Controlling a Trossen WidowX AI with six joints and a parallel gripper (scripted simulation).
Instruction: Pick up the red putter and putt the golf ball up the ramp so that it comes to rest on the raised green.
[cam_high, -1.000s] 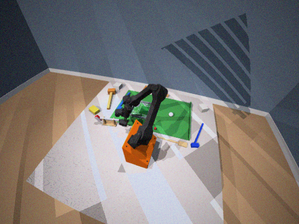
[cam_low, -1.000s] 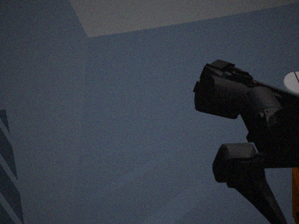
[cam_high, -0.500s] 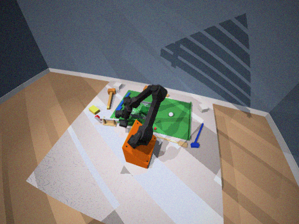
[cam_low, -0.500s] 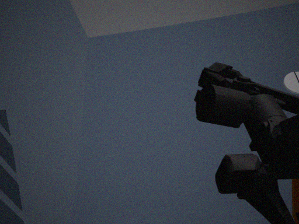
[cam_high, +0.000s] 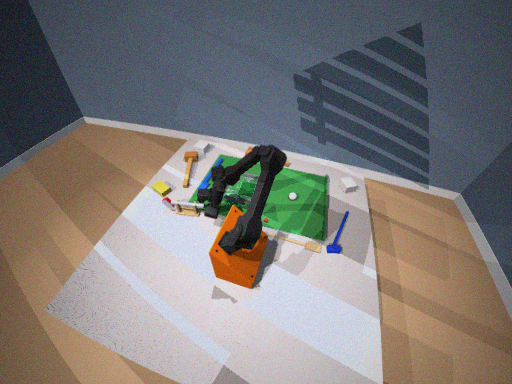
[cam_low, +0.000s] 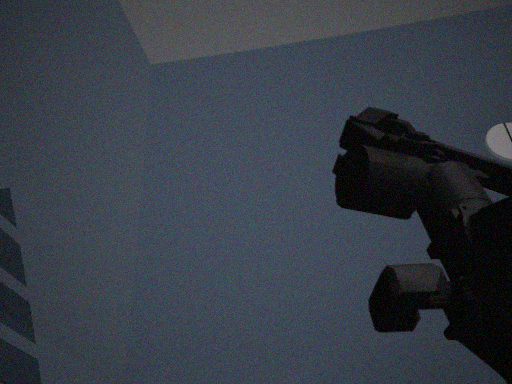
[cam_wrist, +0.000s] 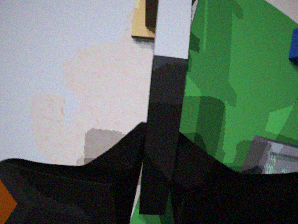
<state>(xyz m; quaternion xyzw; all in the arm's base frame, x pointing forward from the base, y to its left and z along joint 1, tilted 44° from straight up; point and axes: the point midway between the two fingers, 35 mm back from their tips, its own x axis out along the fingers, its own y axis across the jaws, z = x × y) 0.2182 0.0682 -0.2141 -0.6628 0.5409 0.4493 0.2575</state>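
Now: gripper tip 20 mm short of the wooden stick, 460 mm to the left of it and 30 mm above it. Also, from my gripper tip: green putting mat 280 mm ahead, 170 mm to the right, 30 mm below; then yellow block 20 mm ahead, 360 mm to the left, 20 mm below; then red putter 40 mm behind, 110 mm to the left, 30 mm above.
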